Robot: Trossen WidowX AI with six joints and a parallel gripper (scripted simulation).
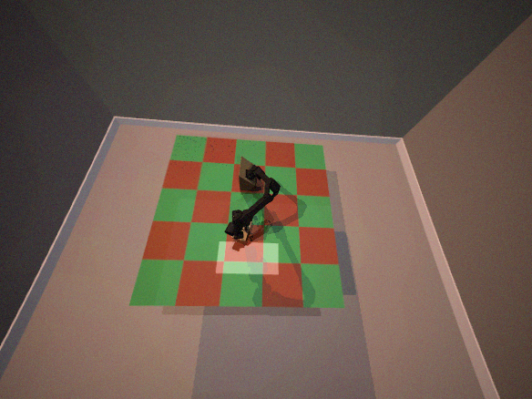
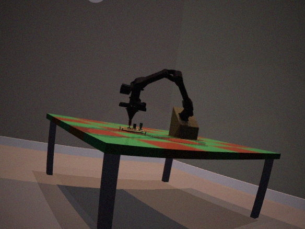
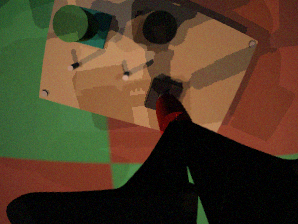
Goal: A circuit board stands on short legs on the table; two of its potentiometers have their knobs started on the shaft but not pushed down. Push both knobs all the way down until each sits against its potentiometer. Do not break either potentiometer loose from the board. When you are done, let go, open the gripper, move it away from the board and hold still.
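My gripper tip is now 50 mm past the green knob, 50 mm to the right of it and 30 mm above it. Round my gripper tip: red knob (20 mm below).
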